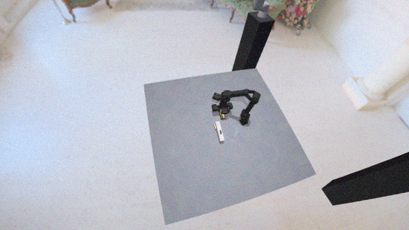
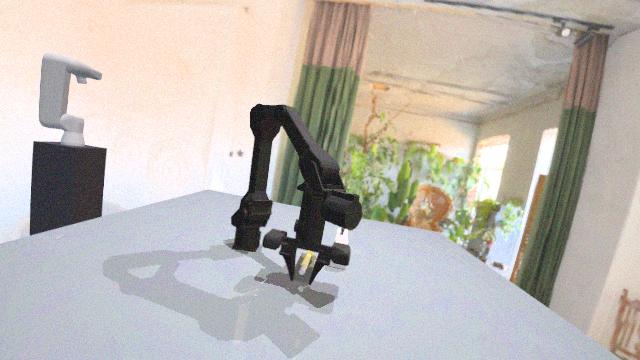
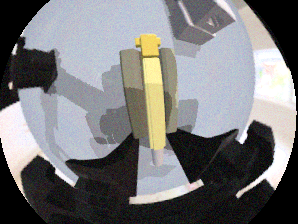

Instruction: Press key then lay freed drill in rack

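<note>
Right now my gripper tip is 1 cm short of the drill, 4 cm to the right of it and 4 cm below it. From my gripper tip the other things lie so: rack 1 cm ahead, 5 cm to the left, 1 cm above; then dark key 13 cm ahead, 21 cm to the left, 5 cm above.
</note>
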